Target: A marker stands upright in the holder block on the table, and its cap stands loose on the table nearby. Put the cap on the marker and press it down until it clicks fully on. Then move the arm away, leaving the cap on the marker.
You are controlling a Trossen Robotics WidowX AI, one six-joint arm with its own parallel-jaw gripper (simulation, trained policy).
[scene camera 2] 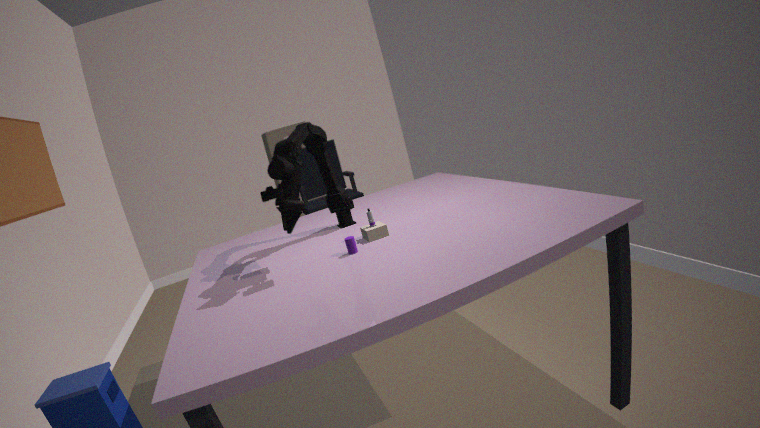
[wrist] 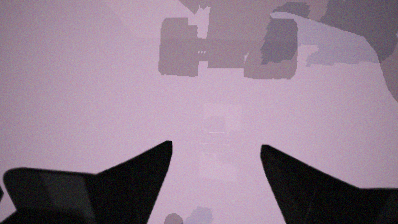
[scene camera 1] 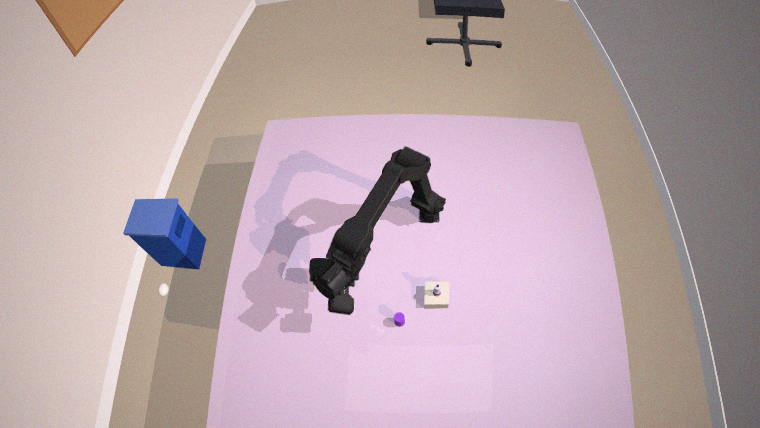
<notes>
In view: my gripper (scene camera 2: pixel 287 232).
My gripper also shows in the wrist view (wrist: pixel 215 148) and in scene camera 1 (scene camera 1: pixel 335 290).
</notes>
